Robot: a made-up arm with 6 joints. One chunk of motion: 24 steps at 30 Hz.
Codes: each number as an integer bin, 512 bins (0 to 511) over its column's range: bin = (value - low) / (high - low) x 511, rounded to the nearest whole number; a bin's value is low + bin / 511 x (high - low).
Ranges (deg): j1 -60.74..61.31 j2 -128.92..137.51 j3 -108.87..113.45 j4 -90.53..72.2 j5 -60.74..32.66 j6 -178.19..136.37
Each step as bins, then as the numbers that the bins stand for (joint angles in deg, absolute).
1 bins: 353 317 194 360 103 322
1 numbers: 23.57 36.36 -24.47 24.11 -41.91 20.03
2 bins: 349 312 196 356 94 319
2 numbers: 22.62 33.75 -23.60 22.84 -43.56 18.18
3 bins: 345 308 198 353 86 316
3 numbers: 21.66 31.67 -22.73 21.88 -45.02 16.33
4 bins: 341 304 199 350 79 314
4 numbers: 20.71 29.58 -22.29 20.93 -46.30 15.10
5 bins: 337 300 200 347 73 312
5 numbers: 19.75 27.50 -21.86 19.97 -47.40 13.87
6 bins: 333 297 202 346 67 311
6 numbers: 18.80 25.93 -20.99 19.66 -48.49 13.25
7 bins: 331 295 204 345 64 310
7 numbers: 18.32 24.89 -20.12 19.34 -49.04 12.64
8 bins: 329 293 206 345 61 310
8 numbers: 17.84 23.85 -19.25 19.34 -49.59 12.64
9 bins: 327 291 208 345 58 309
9 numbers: 17.36 22.80 -18.38 19.34 -50.14 12.02
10 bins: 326 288 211 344 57 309
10 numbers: 17.12 21.24 -17.07 19.02 -50.32 12.02
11 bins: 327 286 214 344 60 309
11 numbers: 17.36 20.20 -15.77 19.02 -49.77 12.02
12 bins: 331 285 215 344 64 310
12 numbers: 18.32 19.68 -15.33 19.02 -49.04 12.64
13 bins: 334 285 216 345 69 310
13 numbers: 19.03 19.68 -14.90 19.34 -48.13 12.64
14 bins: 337 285 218 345 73 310
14 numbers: 19.75 19.68 -14.03 19.34 -47.40 12.64
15 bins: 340 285 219 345 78 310
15 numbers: 20.47 19.68 -13.59 19.34 -46.48 12.64
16 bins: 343 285 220 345 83 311
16 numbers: 21.18 19.68 -13.15 19.34 -45.57 13.25
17 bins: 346 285 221 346 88 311
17 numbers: 21.90 19.68 -12.72 19.66 -44.66 13.25
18 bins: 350 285 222 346 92 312
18 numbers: 22.86 19.68 -12.28 19.66 -43.92 13.87
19 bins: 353 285 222 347 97 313
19 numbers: 23.57 19.68 -12.28 19.97 -43.01 14.49
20 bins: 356 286 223 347 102 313
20 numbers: 24.29 20.20 -11.85 19.97 -42.10 14.49
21 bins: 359 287 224 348 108 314
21 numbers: 25.01 20.72 -11.41 20.29 -41.00 15.10
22 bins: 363 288 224 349 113 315
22 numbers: 25.96 21.24 -11.41 20.61 -40.09 15.72
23 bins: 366 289 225 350 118 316
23 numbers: 26.68 21.76 -10.98 20.93 -39.17 16.33
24 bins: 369 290 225 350 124 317
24 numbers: 27.39 22.28 -10.98 20.93 -38.08 16.95
